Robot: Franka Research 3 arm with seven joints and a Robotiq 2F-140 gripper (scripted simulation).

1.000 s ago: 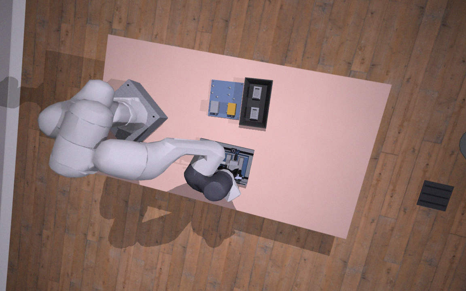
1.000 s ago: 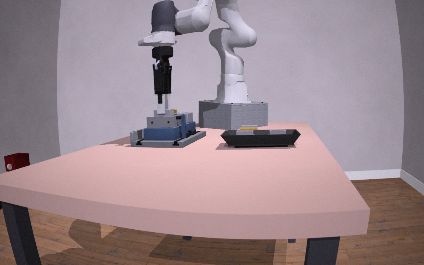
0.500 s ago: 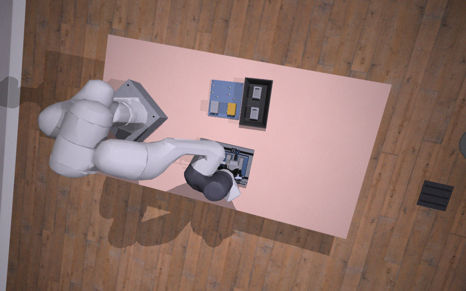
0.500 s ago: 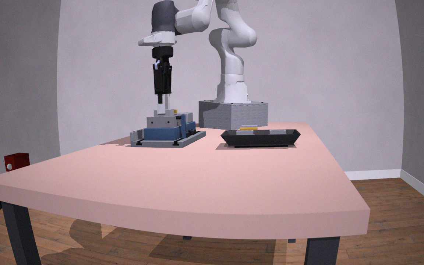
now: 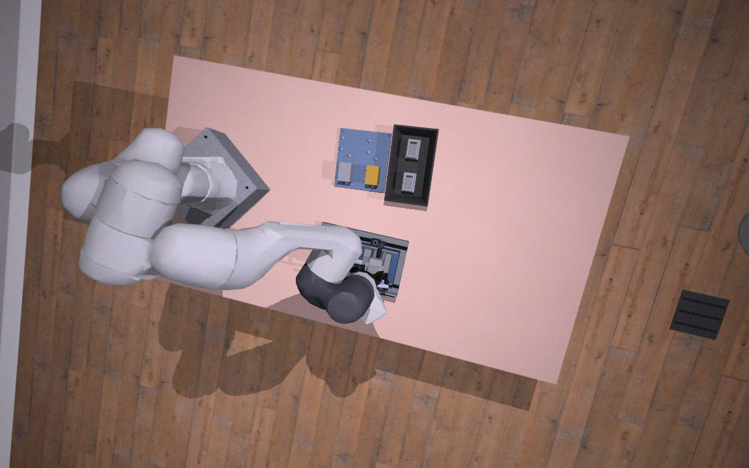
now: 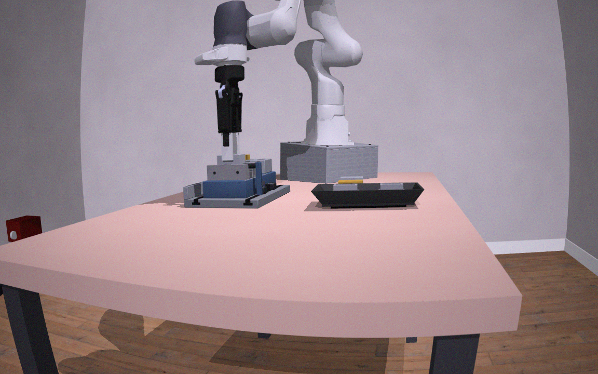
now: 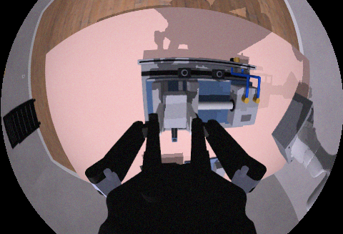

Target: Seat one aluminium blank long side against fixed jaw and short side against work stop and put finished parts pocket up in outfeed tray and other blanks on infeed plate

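My gripper is now 4 cm above the aluminium blank. From my hand the other things lie so: cylinder: 16 cm behind, 6 cm below; then brass blank: 8 cm behind, 28 cm to the left, 11 cm below; then vise: 7 cm behind, 10 cm below.
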